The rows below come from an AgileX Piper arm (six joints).
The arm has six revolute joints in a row. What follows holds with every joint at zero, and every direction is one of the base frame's.
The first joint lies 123 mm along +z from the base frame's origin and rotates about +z.
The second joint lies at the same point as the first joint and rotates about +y.
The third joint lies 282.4 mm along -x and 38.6 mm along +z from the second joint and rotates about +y.
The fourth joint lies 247.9 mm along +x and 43.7 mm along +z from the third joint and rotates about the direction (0.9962, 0, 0.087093).
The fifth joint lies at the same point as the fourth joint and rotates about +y.
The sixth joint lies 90.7 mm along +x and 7.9 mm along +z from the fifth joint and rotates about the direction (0.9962, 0, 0.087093).
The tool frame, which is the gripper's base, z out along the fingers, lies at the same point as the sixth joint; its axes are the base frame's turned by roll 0, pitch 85 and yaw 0 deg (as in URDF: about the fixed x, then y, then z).
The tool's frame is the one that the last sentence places.
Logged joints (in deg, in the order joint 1, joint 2, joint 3, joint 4, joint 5, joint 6), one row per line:
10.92, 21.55, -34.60, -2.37, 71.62, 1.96
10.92, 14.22, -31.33, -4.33, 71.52, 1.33
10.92, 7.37, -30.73, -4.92, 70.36, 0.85
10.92, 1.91, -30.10, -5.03, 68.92, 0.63
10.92, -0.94, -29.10, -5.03, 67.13, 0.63
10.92, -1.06, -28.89, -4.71, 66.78, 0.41
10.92, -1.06, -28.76, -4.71, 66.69, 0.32
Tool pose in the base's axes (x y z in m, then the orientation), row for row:
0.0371, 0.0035, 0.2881, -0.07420, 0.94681, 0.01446, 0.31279
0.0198, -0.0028, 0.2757, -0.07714, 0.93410, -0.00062, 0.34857
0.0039, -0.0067, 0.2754, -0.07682, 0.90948, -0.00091, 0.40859
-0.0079, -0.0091, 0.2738, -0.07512, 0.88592, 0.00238, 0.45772
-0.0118, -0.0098, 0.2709, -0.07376, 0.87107, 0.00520, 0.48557
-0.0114, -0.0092, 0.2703, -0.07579, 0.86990, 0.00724, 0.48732
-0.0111, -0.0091, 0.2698, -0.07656, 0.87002, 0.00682, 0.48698
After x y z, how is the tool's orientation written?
As a quaternion, x y z w.
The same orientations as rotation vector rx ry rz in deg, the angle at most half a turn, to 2 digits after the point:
-11.21, 143.09, 2.19
-11.46, 138.73, -0.09
-11.09, 131.30, -0.13
-10.61, 125.07, 0.34
-10.29, 121.46, 0.73
-10.56, 121.21, 1.01
-10.67, 121.24, 0.95

